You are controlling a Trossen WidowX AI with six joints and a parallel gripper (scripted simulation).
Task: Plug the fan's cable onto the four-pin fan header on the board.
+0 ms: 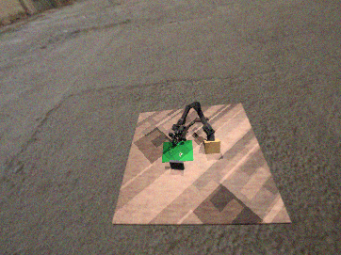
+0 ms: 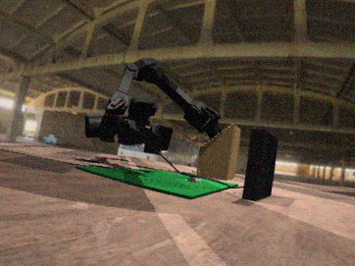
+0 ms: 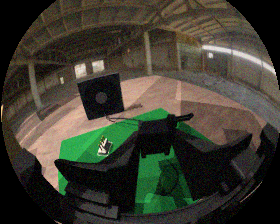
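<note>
My gripper tip is now 9 cm above the green board, 3 cm to the right of it and 3 cm past it. Round my gripper tip: black plug 1 cm below; black fan 21 cm to the left, 5 cm behind, 2 cm below.
</note>
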